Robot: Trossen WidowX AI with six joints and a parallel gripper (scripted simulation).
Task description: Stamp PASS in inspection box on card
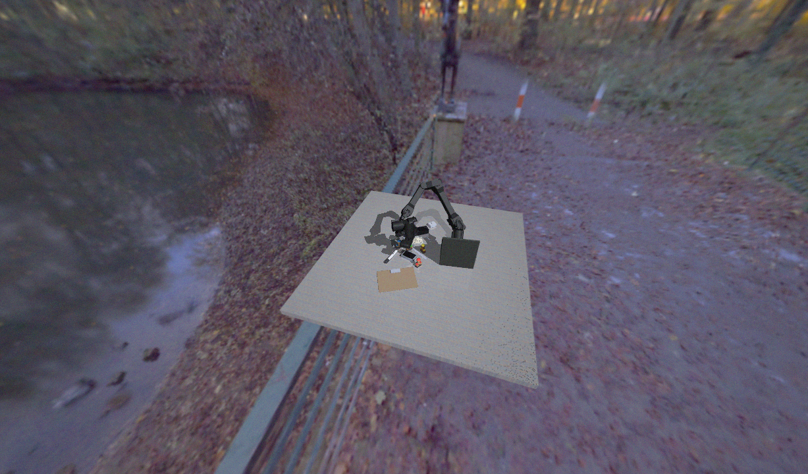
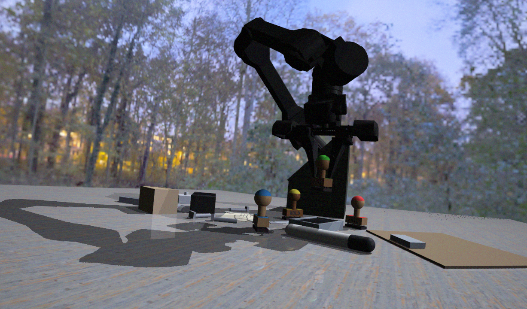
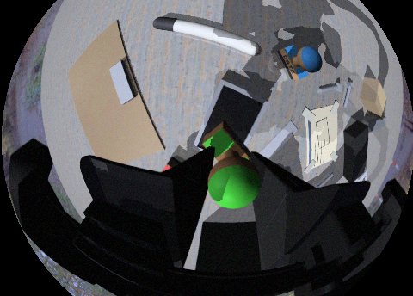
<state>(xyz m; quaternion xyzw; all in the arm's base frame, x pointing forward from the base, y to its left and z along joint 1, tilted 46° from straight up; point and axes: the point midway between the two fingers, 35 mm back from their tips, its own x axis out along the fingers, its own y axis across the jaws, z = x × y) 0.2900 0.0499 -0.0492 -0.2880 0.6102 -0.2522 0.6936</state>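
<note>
Right now the ink pad is 90 mm below my gripper tip. Also, from my gripper tip: yellow-topped hold stamp (80 mm behind, 70 mm to the right, 70 mm below); then green-topped stamp (right at my gripper tip); then red-topped fail stamp (80 mm behind, 70 mm below, 60 mm to the left).
</note>
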